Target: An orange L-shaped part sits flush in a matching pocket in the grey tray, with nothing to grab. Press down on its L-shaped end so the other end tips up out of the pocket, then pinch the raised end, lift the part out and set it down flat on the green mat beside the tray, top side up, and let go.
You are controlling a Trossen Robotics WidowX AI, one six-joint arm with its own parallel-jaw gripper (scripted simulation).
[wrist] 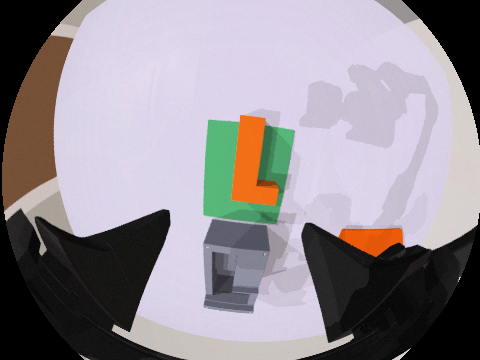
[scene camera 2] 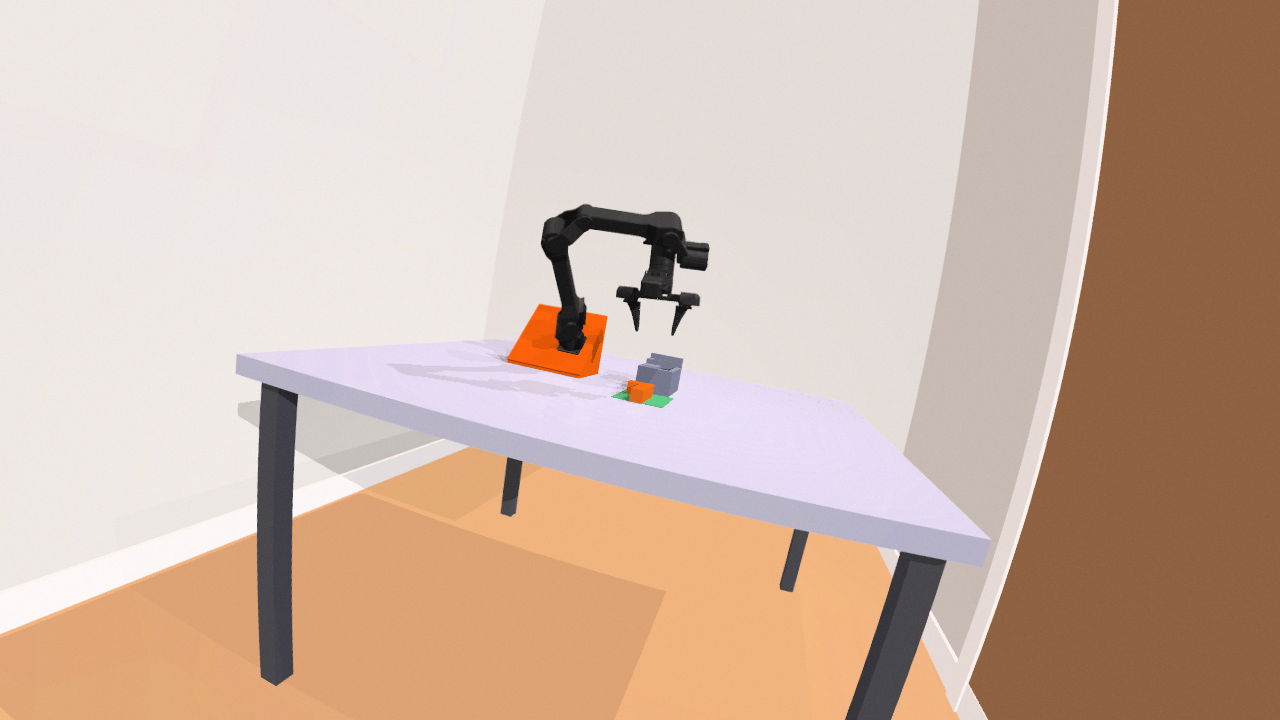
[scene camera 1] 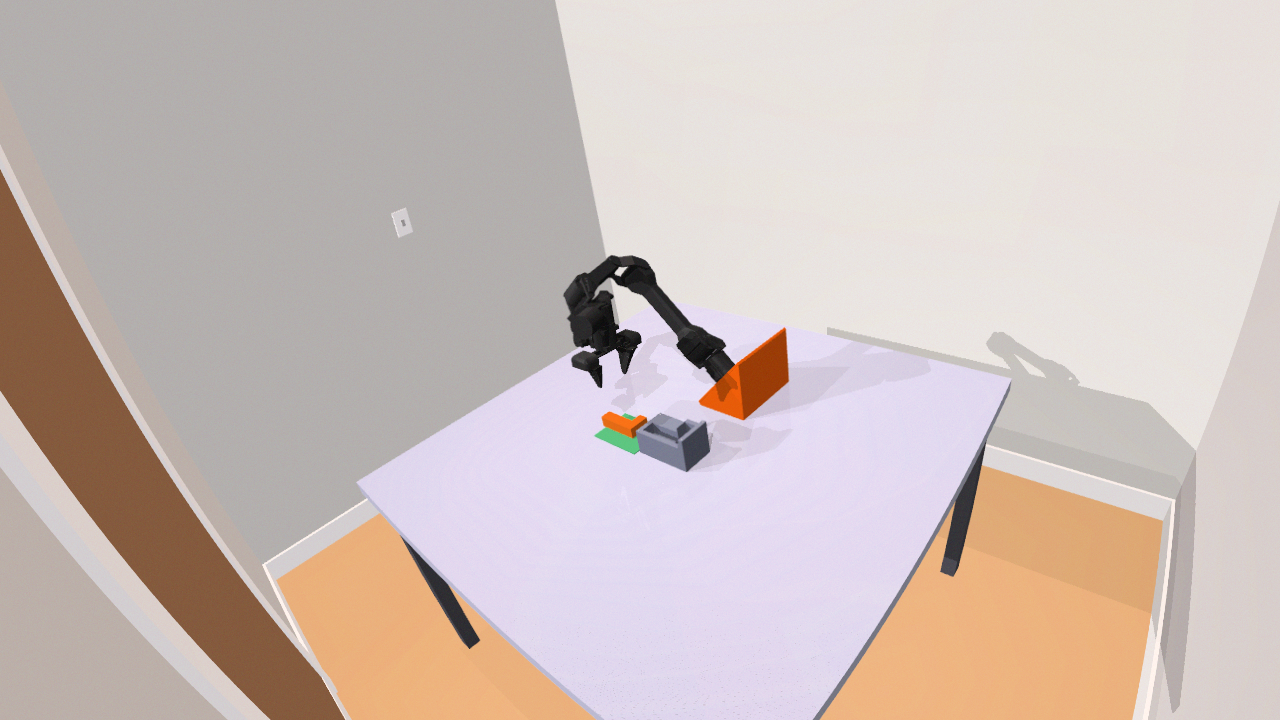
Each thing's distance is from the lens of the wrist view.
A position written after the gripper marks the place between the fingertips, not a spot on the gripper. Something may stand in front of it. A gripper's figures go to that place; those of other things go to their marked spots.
gripper [wrist: 237, 225]: 10 cm
orange L-shaped part [wrist: 246, 187]: 22 cm
green mat [wrist: 220, 147]: 24 cm
